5 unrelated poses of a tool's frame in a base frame.
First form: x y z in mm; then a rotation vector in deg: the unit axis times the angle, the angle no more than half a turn.
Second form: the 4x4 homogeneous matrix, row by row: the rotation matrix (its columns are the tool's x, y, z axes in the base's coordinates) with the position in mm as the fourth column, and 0 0 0 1 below. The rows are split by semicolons. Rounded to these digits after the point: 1 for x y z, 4 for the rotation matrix.
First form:
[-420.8, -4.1, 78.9, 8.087, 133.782, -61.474]
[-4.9, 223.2, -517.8, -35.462, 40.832, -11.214]
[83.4, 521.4, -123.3, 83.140, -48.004, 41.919]
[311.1, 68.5, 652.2, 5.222, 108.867, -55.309]
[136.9, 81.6, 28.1, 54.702, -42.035, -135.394]
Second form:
-0.8374, 0.3160, 0.4460, -420.8; -0.1326, 0.6741, -0.7266, -4.1; -0.5303, -0.6676, -0.5226, 78.9; 0, 0, 0, 1
0.7474, -0.0372, 0.6633, -4.9; -0.3708, 0.8051, 0.4629, 223.2; -0.5513, -0.5919, 0.5880, -517.8; 0, 0, 0, 1
0.5356, -0.8433, -0.0447, 83.4; -0.0694, 0.0088, -0.9976, 521.4; 0.8416, 0.5374, -0.0538, -123.3; 0, 0, 0, 1
-0.5304, 0.4412, 0.7239, 311.1; -0.3245, 0.6832, -0.6541, 68.5; -0.7832, -0.5819, -0.2192, 652.2; 0, 0, 0, 1
-0.6386, 0.2314, -0.7339, 136.9; -0.6064, -0.7385, 0.2948, 81.6; -0.4738, 0.6333, 0.6120, 28.1; 0, 0, 0, 1

